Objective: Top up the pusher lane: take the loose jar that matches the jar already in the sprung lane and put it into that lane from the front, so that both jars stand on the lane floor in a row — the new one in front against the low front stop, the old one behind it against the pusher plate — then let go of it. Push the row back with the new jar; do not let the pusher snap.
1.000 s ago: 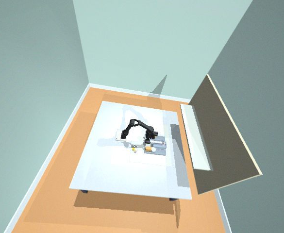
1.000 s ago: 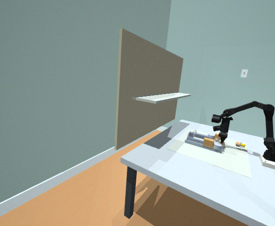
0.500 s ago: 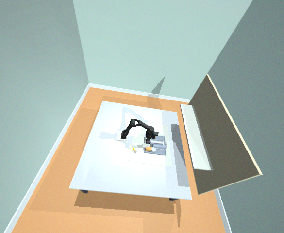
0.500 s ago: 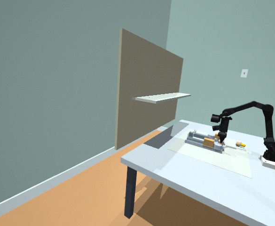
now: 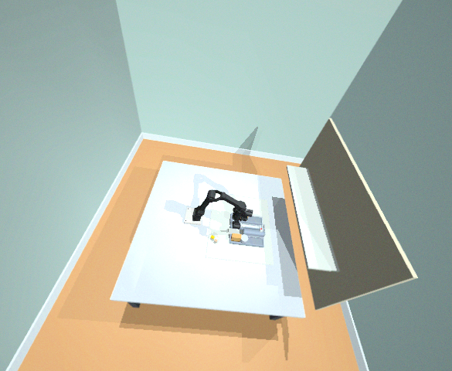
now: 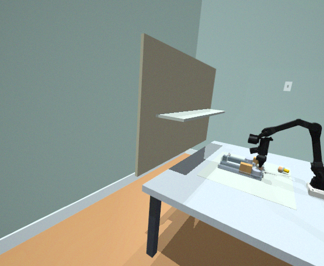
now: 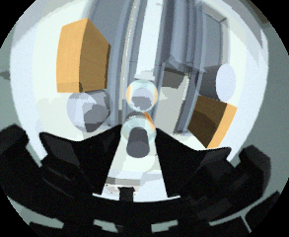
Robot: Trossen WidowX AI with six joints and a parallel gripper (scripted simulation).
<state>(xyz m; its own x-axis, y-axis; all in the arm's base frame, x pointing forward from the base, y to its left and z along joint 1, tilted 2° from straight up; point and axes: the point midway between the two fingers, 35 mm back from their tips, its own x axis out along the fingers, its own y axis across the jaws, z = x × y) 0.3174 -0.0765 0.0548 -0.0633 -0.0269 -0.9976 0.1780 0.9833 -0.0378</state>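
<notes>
Now: the grey pusher rack 140 mm ahead of my gripper tip, 50 mm to the right of it and 30 mm below it. Round my gripper tip: white shelf (500 mm ahead, 80 mm to the right, 310 mm above).
</notes>
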